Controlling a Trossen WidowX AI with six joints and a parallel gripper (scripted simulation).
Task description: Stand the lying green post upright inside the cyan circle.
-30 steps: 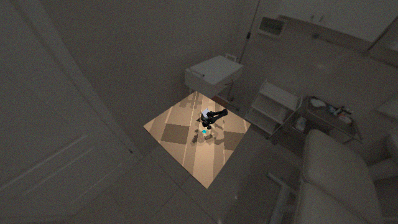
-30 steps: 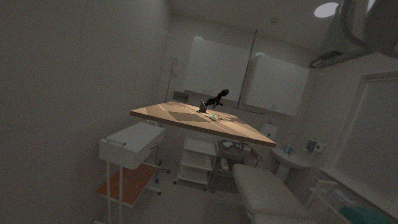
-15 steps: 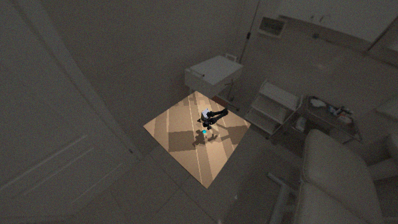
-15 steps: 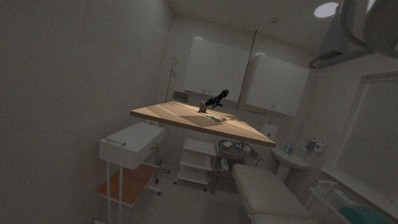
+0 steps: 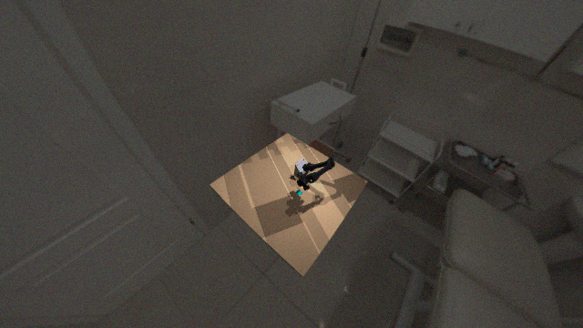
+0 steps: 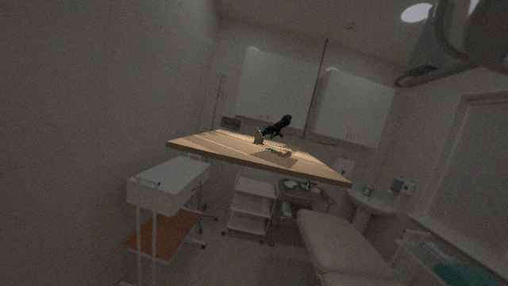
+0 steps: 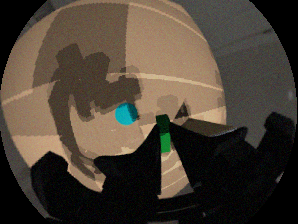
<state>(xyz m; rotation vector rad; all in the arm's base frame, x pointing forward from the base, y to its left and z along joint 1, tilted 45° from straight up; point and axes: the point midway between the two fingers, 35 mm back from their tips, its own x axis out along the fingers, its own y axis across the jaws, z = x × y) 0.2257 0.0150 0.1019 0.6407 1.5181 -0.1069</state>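
The cyan circle is 30 mm ahead of my gripper tip, 30 mm to the left of it and 110 mm below it. Also, from my gripper tip: green post 20 mm behind, 10 mm to the left, 10 mm below.
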